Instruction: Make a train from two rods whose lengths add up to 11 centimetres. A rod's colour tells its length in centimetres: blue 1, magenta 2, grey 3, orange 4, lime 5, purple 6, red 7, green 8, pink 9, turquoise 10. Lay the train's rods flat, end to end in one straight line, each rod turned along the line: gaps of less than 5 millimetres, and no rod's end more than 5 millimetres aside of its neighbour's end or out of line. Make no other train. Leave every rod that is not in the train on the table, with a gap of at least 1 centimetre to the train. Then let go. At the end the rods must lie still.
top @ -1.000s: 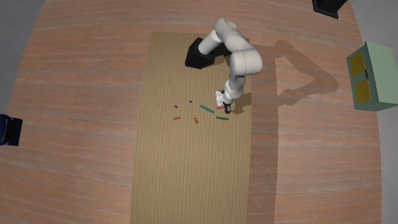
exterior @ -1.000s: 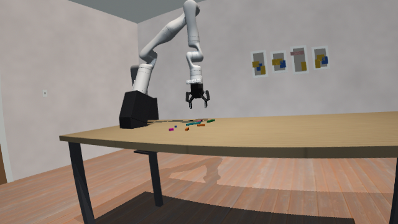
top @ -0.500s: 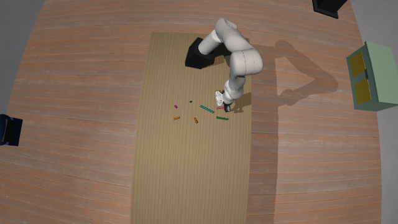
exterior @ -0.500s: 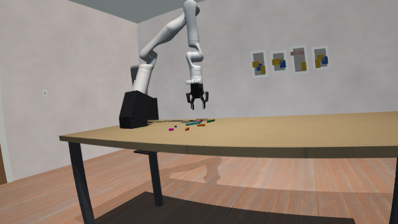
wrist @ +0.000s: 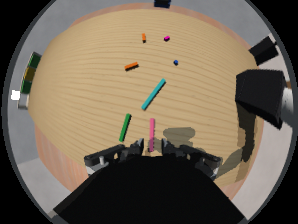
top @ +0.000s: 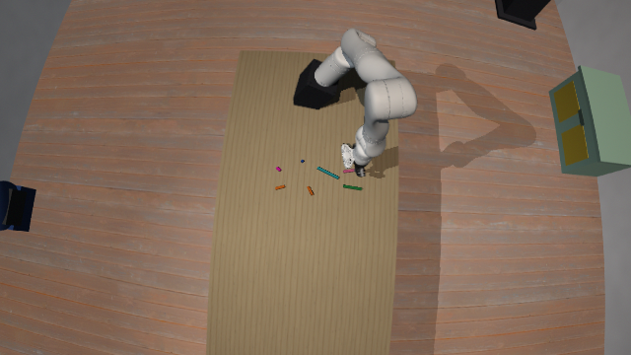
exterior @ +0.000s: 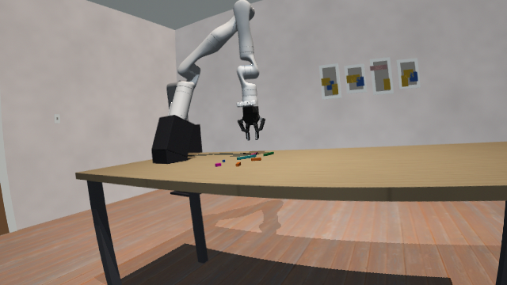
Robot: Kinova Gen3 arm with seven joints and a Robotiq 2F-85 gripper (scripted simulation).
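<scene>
My hand is 90 mm above the pink rod. Also, from my hand: turquoise rod (110 mm to the right, 90 mm below, 30 mm ahead); then green rod (90 mm below, 80 mm ahead, 10 mm to the left); then blue rod (220 mm to the right, 90 mm below).
</scene>
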